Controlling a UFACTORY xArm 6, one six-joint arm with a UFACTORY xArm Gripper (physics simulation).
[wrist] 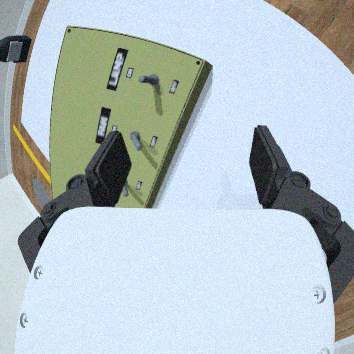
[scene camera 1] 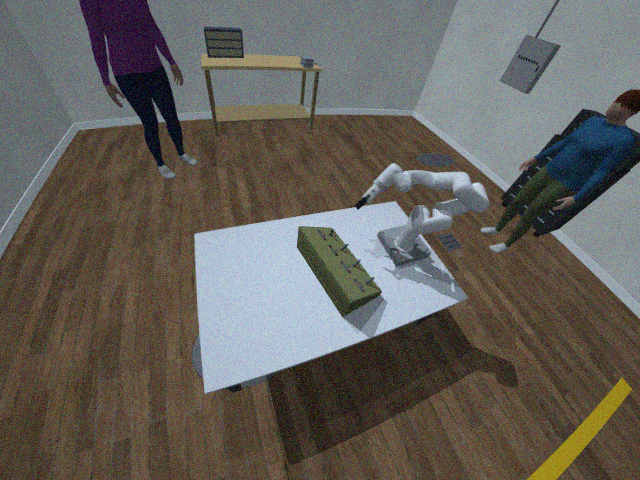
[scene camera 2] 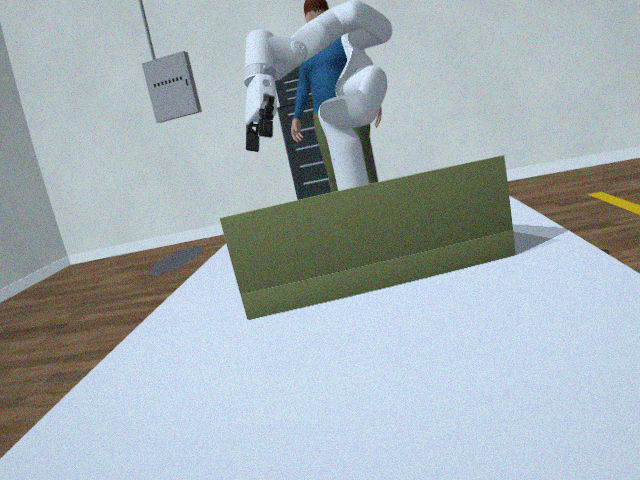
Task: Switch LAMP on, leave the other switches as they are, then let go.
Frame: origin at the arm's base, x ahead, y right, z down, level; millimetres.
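Where they show: gripper, between the fingertips: point(wrist: 187, 144) point(scene camera 1: 359, 205) point(scene camera 2: 258, 144); arm's base, origin of its link: point(scene camera 1: 403, 244).
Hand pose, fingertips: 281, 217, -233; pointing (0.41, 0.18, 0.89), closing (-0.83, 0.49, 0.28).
Note:
Each offset is from my fingertips to the top centre of the thing, as dx, dy, dz. "spot": to the spot under its first point. Level surfaces: height alone.
The olive switch panel point(scene camera 1: 330, 268) point(scene camera 2: 372, 222) point(wrist: 80, 100) lies on the table, its back towards scene camera 2. In the wrist view the LAMP lever @[+147, -2, +143] point(wrist: 145, 79) point(scene camera 1: 331, 233) leans towards its ON label @[spot: +190, -4, +172] point(wrist: 130, 72), away from OFF @[+116, +0, +208] point(wrist: 173, 86). The FAN lever @[+126, -121, +155] point(wrist: 135, 137) seems to lean the other way. A third lever @[+119, -241, +155] point(wrist: 125, 190) is partly hidden by a finger. The fourth lever @[+112, -360, +155] point(scene camera 1: 370, 280) shows in scene camera 1. My gripper point(scene camera 1: 360, 203) point(scene camera 2: 259, 140) point(wrist: 187, 144) is open and empty, raised above the table, clear of the levers.
The white table @[dz +286] point(scene camera 1: 248, 310) point(scene camera 2: 310, 392) carries the panel and the robot's base plate point(scene camera 1: 391, 248). One person point(scene camera 1: 584, 149) is beyond the robot's side. Another person point(scene camera 1: 134, 51) stands at the back left. A wooden bench point(scene camera 1: 258, 63) stands by the back wall.

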